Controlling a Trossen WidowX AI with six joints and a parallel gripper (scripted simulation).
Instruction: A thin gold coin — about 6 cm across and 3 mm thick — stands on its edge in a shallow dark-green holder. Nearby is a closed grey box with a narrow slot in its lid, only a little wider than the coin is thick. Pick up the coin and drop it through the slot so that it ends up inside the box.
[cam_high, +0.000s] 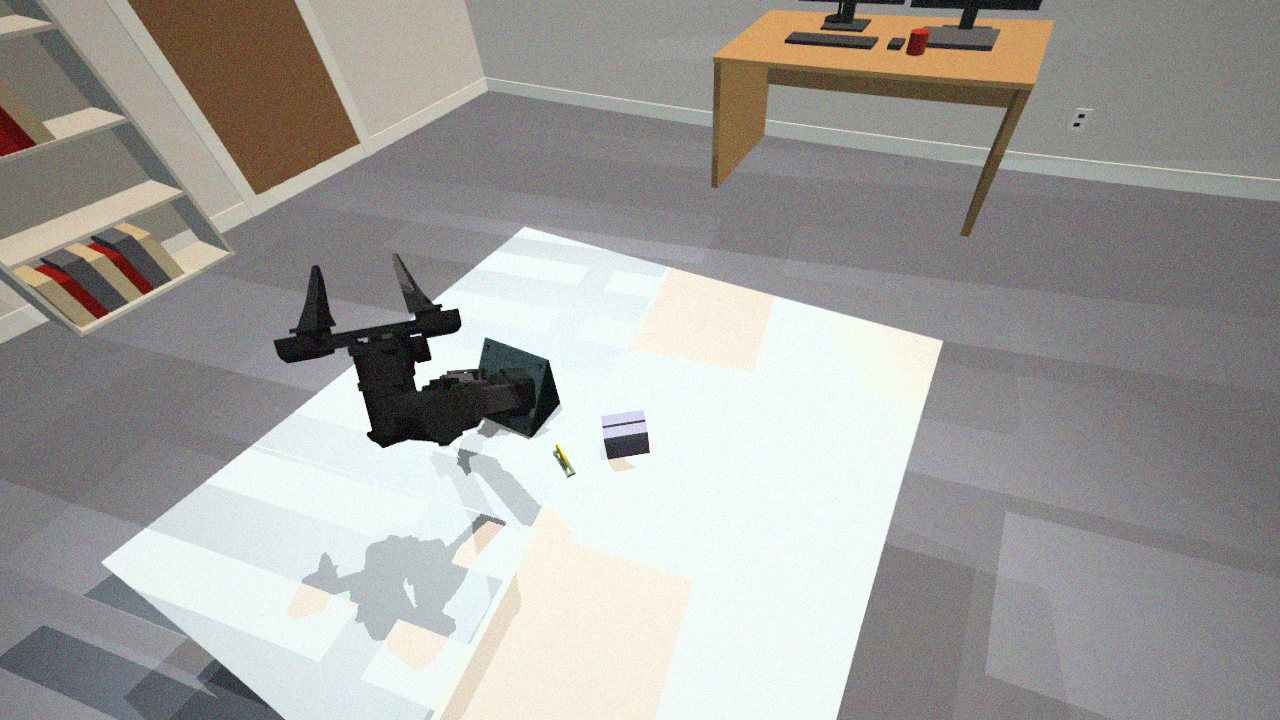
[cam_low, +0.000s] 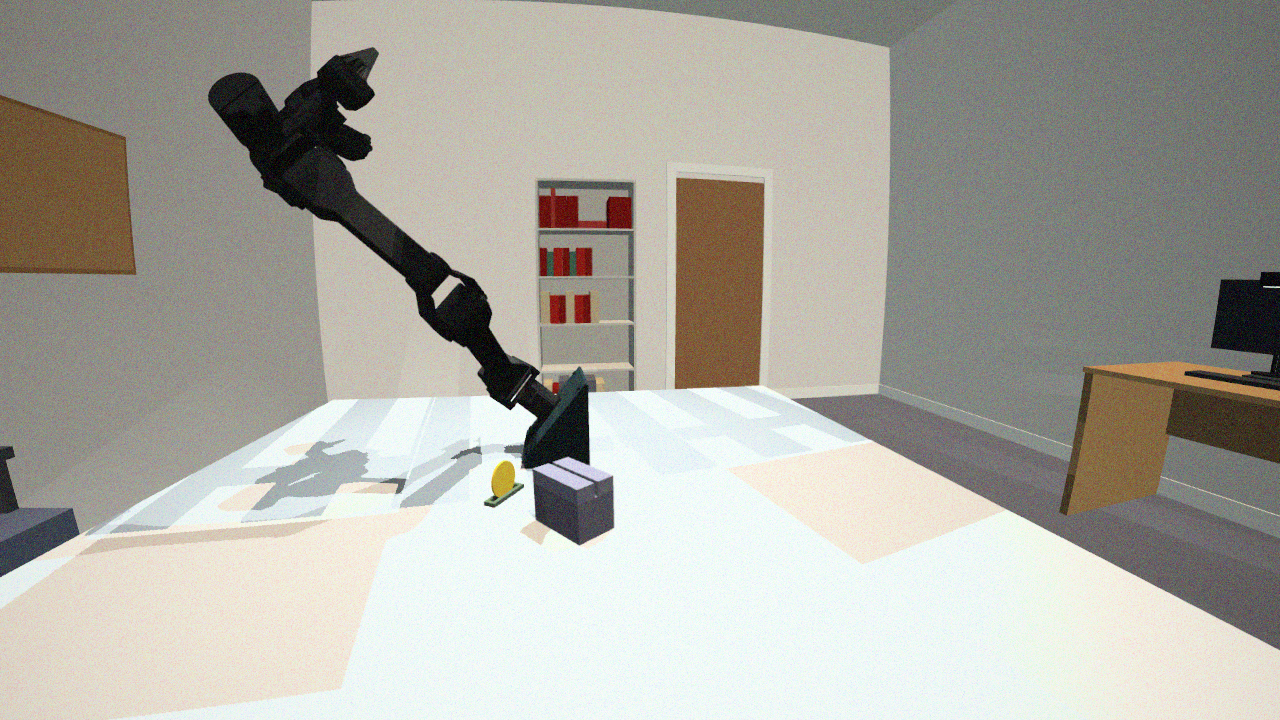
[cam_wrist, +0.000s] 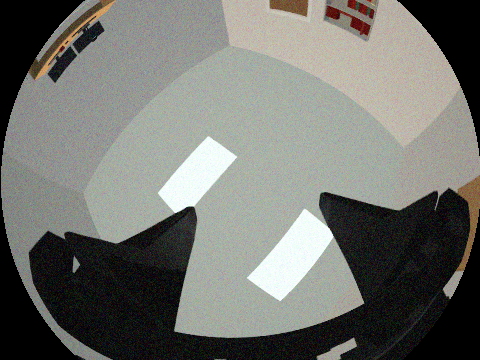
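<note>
My gripper tip is 610 mm above the gold coin, 180 mm to the right of it and 50 mm short of it.
</note>
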